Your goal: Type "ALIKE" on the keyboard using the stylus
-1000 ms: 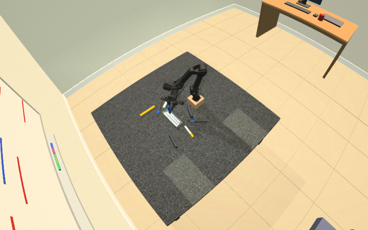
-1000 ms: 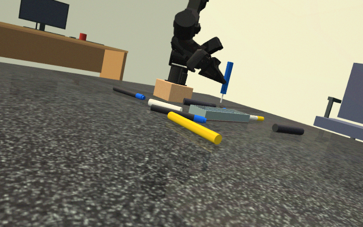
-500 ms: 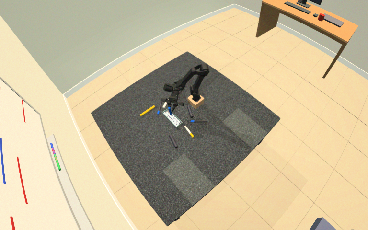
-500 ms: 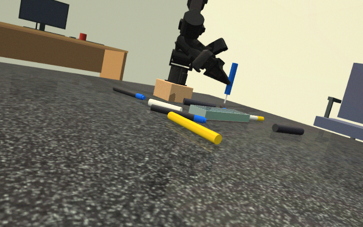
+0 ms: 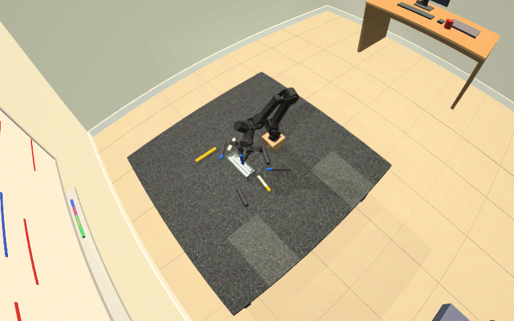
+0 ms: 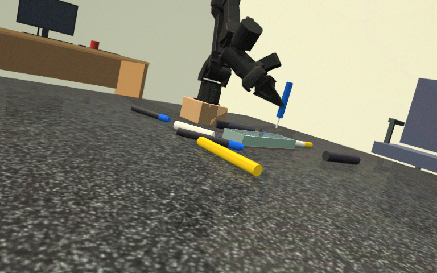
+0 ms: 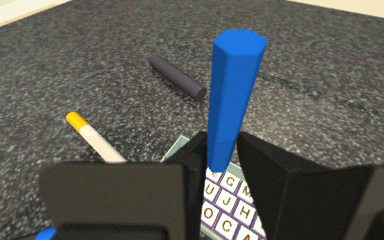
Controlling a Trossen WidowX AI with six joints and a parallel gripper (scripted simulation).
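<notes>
My gripper tip is now 90 mm above the keyboard, 40 mm to the left of it and 10 mm past it. Round my gripper tip: white stick (190 mm to the right, 100 mm below, 100 mm behind); blue stylus (20 mm below); white-and-yellow marker (160 mm to the left, 100 mm below, 10 mm ahead).
</notes>
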